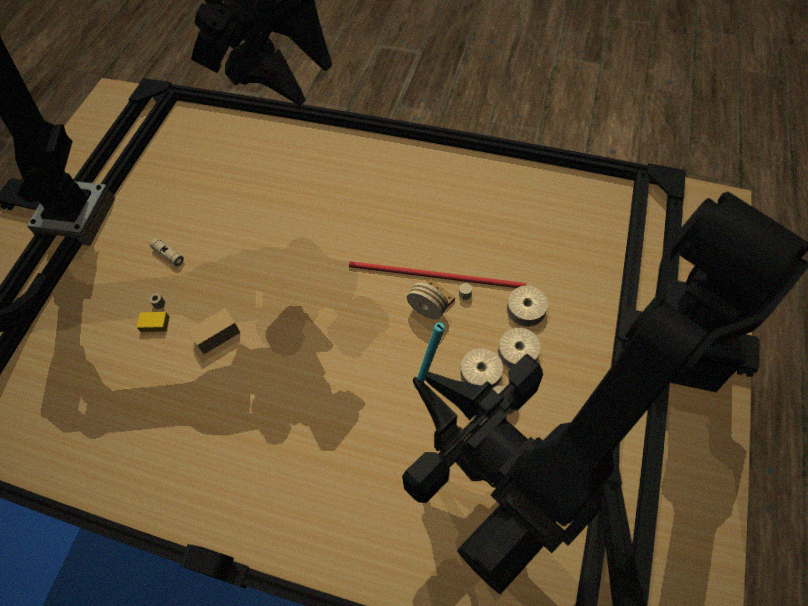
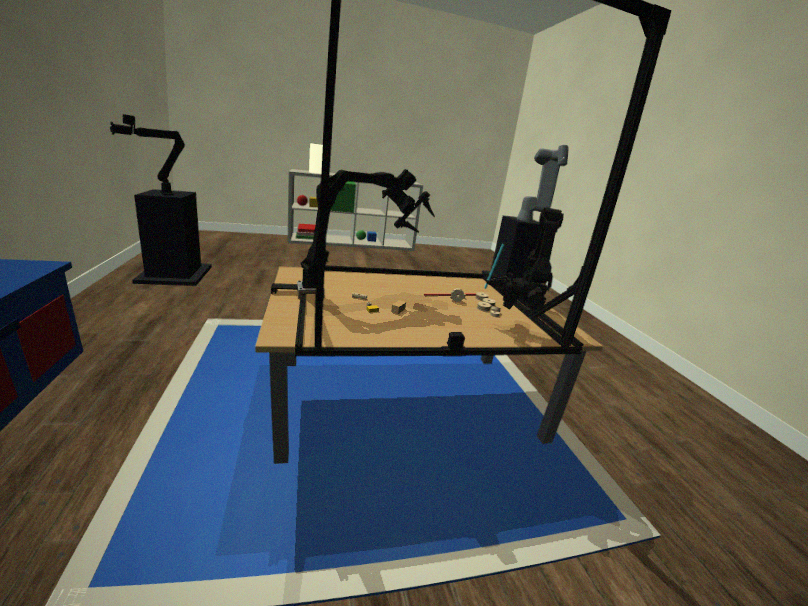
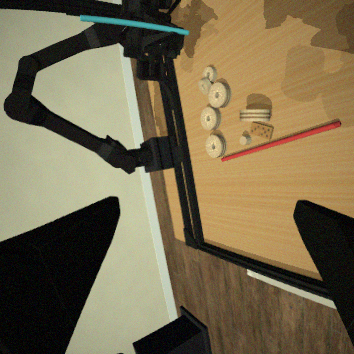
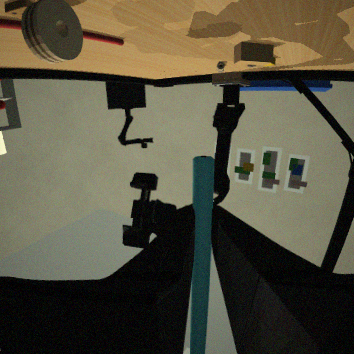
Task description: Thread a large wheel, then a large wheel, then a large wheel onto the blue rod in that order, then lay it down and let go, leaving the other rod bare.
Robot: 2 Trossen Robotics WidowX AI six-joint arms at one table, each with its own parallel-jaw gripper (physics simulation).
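Pixels of known places: left gripper, fingertip midpoint: (image 1: 315, 86) (image 2: 426, 224) (image 3: 207, 206) (image 4: 127, 203); right gripper, fingertip midpoint: (image 1: 417, 375) (image 2: 486, 281) (image 3: 174, 29) (image 4: 201, 213); left arm's base, origin of the base link: (image 1: 66, 204) (image 2: 310, 285) (image 4: 231, 84); right arm's base, origin of the base link: (image 1: 706, 318) (image 2: 530, 281) (image 3: 147, 155).
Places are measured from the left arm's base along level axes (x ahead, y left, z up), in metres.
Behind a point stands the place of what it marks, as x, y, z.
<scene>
My right gripper (image 1: 421, 378) @(0.627, -0.252, 0.116) (image 4: 201, 213) @(0.627, -0.252, 0.116) is shut on the blue rod (image 1: 430, 352) @(0.644, -0.268, 0.212) (image 2: 494, 265) @(0.639, -0.264, 0.183) (image 3: 135, 24) @(0.639, -0.257, 0.183) (image 4: 203, 185) @(0.632, -0.256, 0.098), which stands tilted up from the fingertips, above the table, with no wheel visible on it. My left gripper (image 1: 315, 84) @(0.464, 0.022, 0.263) (image 2: 424, 222) @(0.464, 0.022, 0.263) (image 3: 207, 206) @(0.464, 0.022, 0.263) is open and empty, high beyond the table's far edge. Three large pale wheels (image 1: 536, 301) @(0.760, -0.057, -0.016) (image 1: 529, 340) @(0.755, -0.120, -0.017) (image 1: 471, 366) @(0.682, -0.170, -0.017) lie flat near the right gripper. The bare red rod (image 1: 437, 274) @(0.614, -0.026, -0.028) (image 3: 280, 142) @(0.582, -0.022, -0.028) lies on the table, one end beside the farthest wheel.
A striped round piece (image 1: 424, 303) @(0.606, -0.094, 0.001) (image 3: 255, 115) @(0.592, -0.077, 0.013) stands on edge beside a dotted block (image 3: 262, 130) @(0.613, -0.055, -0.029) and a small cylinder (image 1: 465, 292) @(0.659, -0.055, -0.019). Two smaller wheels (image 3: 210, 73) @(0.703, -0.227, -0.024) (image 3: 204, 85) @(0.720, -0.204, -0.011) lie near the large ones. A yellow block (image 1: 152, 321) @(0.219, -0.173, -0.022), a brown block (image 1: 218, 337) @(0.328, -0.183, -0.018) and a pale tube (image 1: 167, 253) @(0.198, -0.056, -0.019) lie left.
</scene>
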